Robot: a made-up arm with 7 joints.
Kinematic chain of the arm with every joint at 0, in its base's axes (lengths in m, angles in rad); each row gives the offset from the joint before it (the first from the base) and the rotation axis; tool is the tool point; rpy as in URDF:
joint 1: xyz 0 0 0.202 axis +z
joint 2: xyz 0 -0.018 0.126 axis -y
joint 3: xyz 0 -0.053 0.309 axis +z
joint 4: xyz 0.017 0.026 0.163 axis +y
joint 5: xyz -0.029 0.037 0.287 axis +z
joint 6: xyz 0 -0.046 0.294 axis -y
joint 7: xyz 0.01 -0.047 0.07 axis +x
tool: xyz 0 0 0 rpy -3.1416 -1.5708 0
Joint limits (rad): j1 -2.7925..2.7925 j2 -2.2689..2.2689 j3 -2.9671..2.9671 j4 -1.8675..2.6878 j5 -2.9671..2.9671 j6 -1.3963..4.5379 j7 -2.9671..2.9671
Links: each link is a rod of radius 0.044 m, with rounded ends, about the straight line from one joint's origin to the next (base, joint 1, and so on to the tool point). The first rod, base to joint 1, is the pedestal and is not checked.
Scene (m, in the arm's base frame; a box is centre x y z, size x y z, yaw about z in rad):
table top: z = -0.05
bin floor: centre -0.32 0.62 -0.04 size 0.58 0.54 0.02 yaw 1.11
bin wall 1: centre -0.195 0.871 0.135 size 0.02 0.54 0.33 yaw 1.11
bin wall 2: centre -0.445 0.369 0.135 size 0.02 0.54 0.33 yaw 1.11
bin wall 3: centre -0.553 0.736 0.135 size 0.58 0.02 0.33 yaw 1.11
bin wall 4: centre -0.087 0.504 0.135 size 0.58 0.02 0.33 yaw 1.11
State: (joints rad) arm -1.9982 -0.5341 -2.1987 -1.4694 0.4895 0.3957 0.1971
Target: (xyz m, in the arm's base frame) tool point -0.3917 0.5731 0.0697
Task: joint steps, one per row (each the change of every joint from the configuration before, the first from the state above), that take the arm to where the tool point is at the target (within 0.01 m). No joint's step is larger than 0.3 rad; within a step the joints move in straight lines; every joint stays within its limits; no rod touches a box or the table.
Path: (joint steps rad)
1: 0.2178 0.2574 0.2867 -0.0254 -0.0127 0.0083 0.0000
2: 0.2179 0.2574 0.2867 -0.0255 -0.0127 0.0084 0.0000
3: 0.2178 0.2574 0.2867 -0.0254 -0.0127 0.0083 0.0000
4: 0.2178 0.2574 0.2867 -0.0255 -0.0127 0.0083 0.0000
5: 0.2179 0.2574 0.2867 -0.0254 -0.0127 0.0084 0.0000
6: 0.2178 0.2574 0.2868 -0.0255 -0.0127 0.0083 0.0000

